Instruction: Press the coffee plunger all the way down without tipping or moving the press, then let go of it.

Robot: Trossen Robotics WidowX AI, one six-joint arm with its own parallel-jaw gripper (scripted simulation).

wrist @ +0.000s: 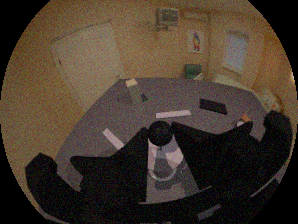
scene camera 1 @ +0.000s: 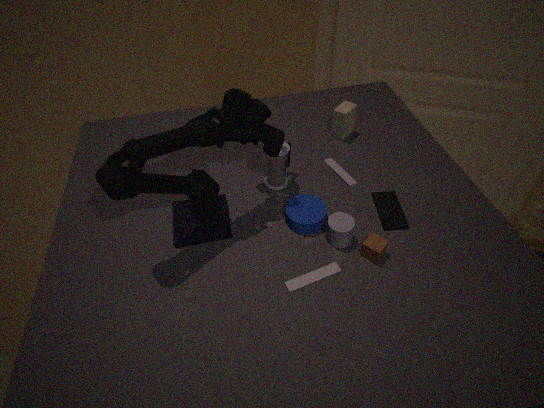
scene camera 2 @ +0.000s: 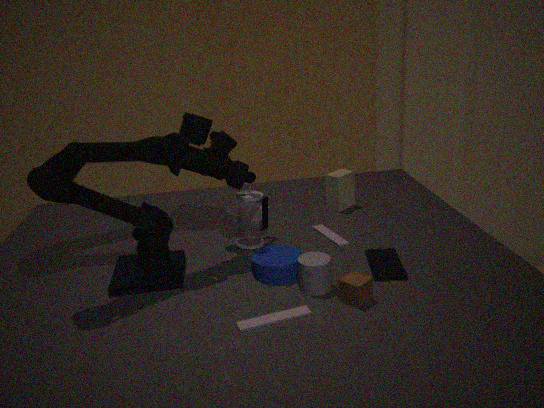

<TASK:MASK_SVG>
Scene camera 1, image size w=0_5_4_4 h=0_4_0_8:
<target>my gripper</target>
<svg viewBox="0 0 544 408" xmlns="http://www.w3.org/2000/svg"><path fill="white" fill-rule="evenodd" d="M250 98L245 118L240 120L244 126L244 135L238 142L246 145L246 142L258 145L258 142L261 141L264 144L263 150L270 157L278 157L284 143L285 134L277 132L278 128L264 123L271 116L271 111L259 99Z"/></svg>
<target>black card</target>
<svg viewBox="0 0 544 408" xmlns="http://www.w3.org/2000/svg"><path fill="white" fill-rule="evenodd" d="M371 193L384 231L409 229L395 191Z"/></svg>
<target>blue round box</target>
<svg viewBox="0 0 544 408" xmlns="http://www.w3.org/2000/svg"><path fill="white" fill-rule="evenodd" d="M291 198L285 207L285 220L287 226L292 231L309 235L317 233L325 226L327 207L322 199L310 194L301 194Z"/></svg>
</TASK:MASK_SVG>
